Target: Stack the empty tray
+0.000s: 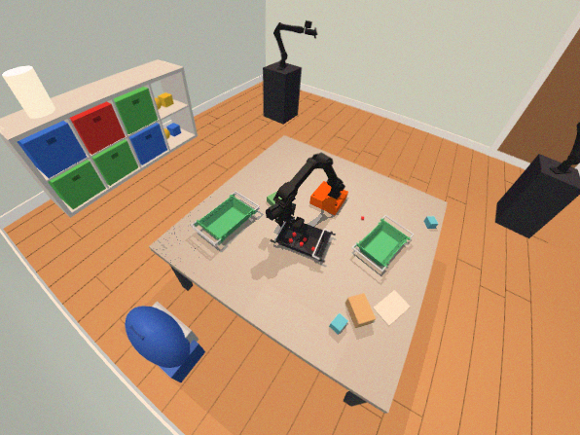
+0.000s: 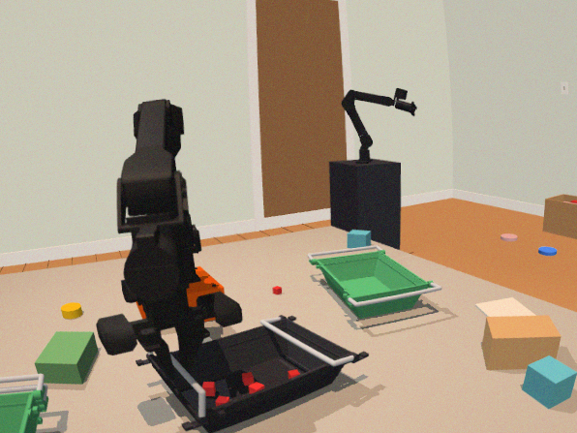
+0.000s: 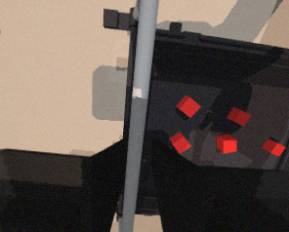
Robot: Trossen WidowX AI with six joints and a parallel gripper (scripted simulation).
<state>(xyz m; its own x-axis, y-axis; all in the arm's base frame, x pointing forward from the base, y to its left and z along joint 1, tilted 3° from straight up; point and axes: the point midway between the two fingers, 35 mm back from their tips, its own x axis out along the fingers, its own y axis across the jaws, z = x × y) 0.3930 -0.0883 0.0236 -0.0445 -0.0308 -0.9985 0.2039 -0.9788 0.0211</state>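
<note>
My gripper tip is 380 mm past the red block, 300 mm to the right of it and 60 mm above it. The rest, counted from my gripper tip: tan box: 140 mm ahead, 520 mm to the left, 40 mm below; yellow disc: 430 mm behind, 180 mm to the right, 60 mm below; green block: 190 mm behind, 180 mm to the right, 50 mm below.
</note>
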